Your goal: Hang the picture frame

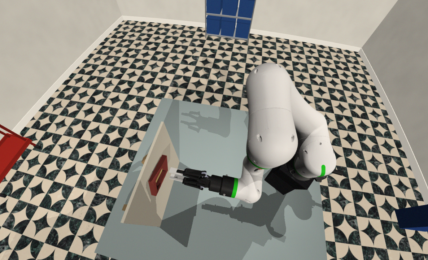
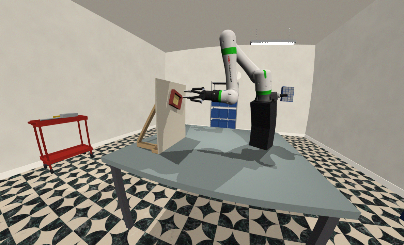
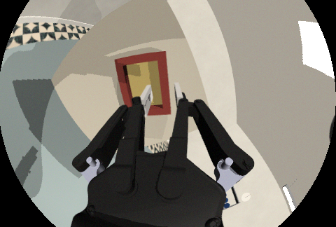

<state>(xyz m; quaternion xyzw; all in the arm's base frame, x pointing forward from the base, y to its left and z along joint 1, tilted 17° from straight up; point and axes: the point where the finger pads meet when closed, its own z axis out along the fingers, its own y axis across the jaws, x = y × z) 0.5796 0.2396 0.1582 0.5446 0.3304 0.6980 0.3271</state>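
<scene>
Now: hand 10 cm short of the red picture frame, 3 cm to the right of it and 5 cm above it. Round my hand: beige board (12 cm ahead, 3 cm to the left, 17 cm below).
</scene>
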